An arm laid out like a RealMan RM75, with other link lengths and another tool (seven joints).
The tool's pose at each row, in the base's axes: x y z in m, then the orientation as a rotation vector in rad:
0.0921 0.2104 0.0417 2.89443 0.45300 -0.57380
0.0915 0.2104 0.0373 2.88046 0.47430 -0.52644
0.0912 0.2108 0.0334 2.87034 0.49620 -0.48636
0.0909 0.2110 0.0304 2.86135 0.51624 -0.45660
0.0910 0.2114 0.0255 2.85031 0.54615 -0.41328
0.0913 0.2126 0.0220 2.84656 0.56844 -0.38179
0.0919 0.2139 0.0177 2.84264 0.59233 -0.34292
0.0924 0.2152 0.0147 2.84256 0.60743 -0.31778
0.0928 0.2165 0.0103 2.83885 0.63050 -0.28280
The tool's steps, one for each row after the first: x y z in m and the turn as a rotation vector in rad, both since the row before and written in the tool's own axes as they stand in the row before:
0.0012 -0.0006 0.0042 -0.02574 0.02734 -0.00931
0.0013 -0.0009 0.0036 -0.01948 0.02426 -0.01082
0.0008 -0.0007 0.0028 -0.01531 0.01817 -0.01069
0.0018 -0.0010 0.0044 -0.01965 0.02737 -0.01633
0.0017 -0.0015 0.0029 -0.00968 0.02128 -0.01239
0.0022 -0.0016 0.0036 -0.01100 0.02624 -0.01293
0.0017 -0.0014 0.0024 -0.00448 0.01766 -0.00810
0.0020 -0.0017 0.0038 -0.00897 0.02399 -0.01287

